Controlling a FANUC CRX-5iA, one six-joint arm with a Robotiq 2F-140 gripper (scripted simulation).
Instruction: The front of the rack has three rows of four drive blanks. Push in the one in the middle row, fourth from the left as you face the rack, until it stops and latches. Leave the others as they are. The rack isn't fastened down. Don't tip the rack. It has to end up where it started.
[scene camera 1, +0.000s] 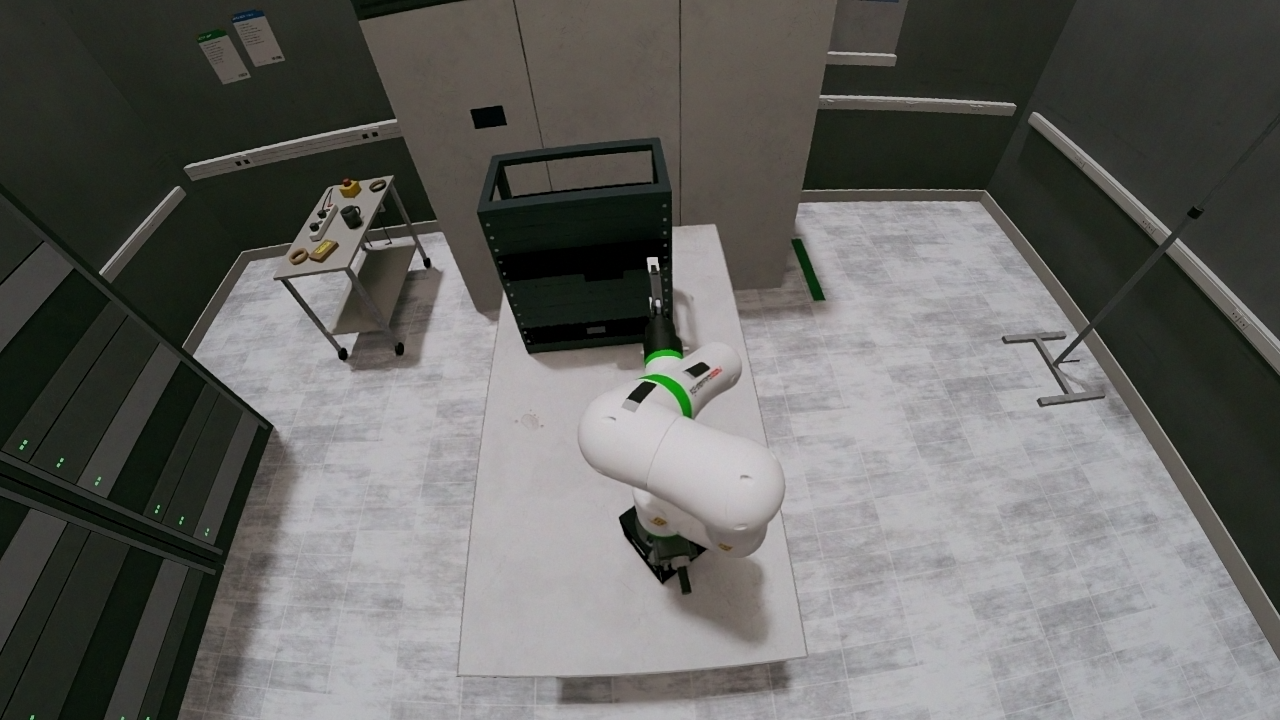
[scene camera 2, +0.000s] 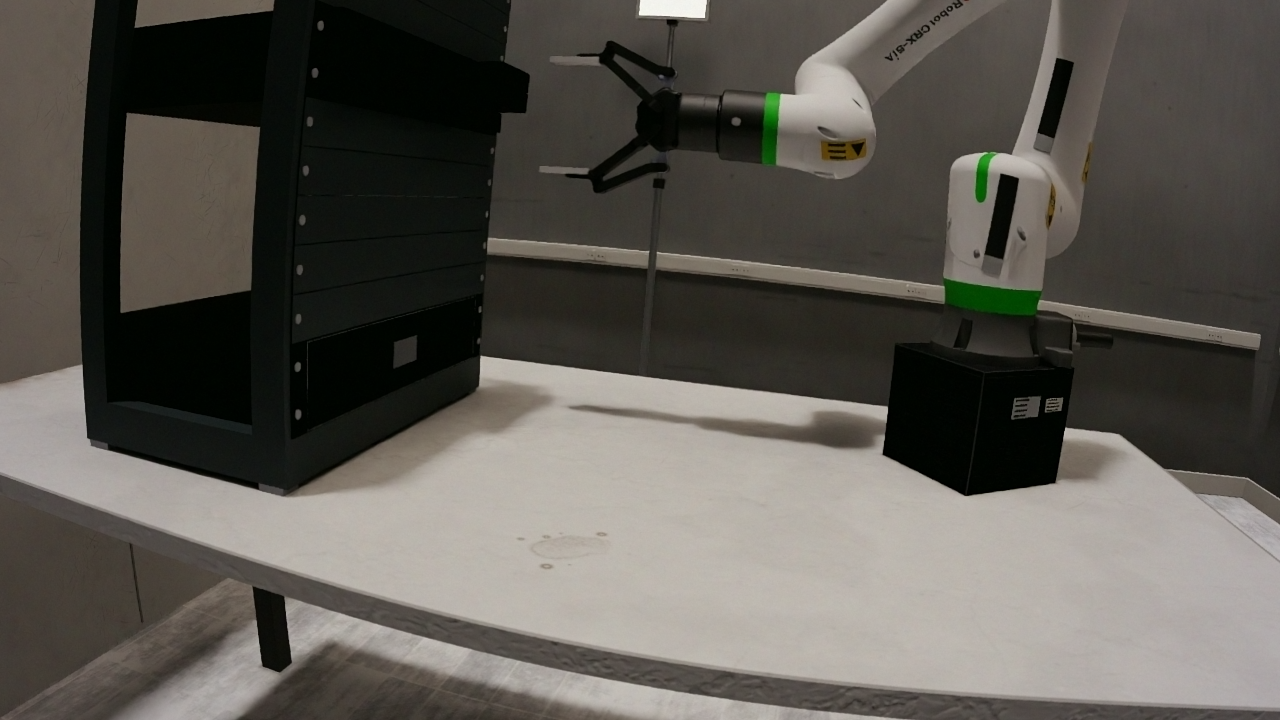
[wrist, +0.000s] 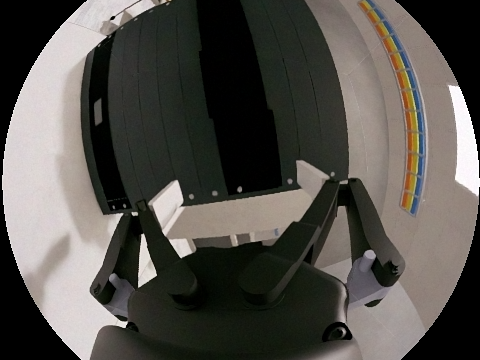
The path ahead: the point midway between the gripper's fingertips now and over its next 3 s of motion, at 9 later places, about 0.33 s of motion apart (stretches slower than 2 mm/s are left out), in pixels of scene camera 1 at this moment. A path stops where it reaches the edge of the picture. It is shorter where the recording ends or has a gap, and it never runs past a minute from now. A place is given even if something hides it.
The gripper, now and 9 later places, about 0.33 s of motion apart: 653, 278; 652, 276; 652, 273; 651, 273; 645, 276; 644, 272; 643, 267; 643, 265; 642, 264; 642, 263
